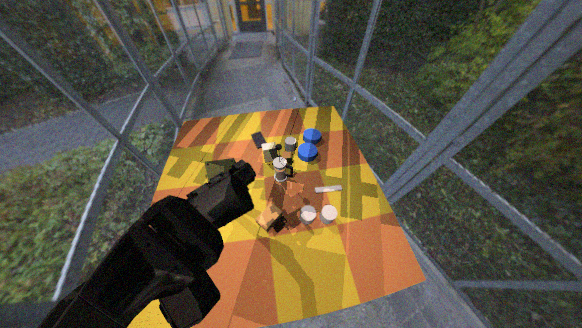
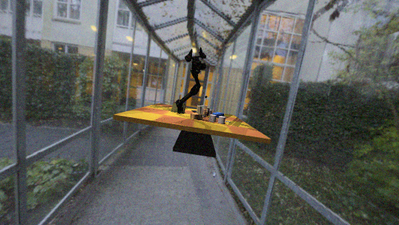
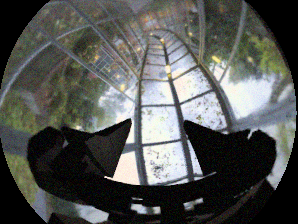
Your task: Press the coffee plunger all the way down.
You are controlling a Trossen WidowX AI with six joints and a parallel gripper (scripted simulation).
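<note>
Now: gripper tip 520 mm above the coffee press, 490 mm to the right of it and 230 mm short of it. Round my gripper tip: white stick: 640 mm below, 450 mm ahead, 360 mm to the left; tan block: 620 mm below, 280 mm to the left, 110 mm ahead.
</note>
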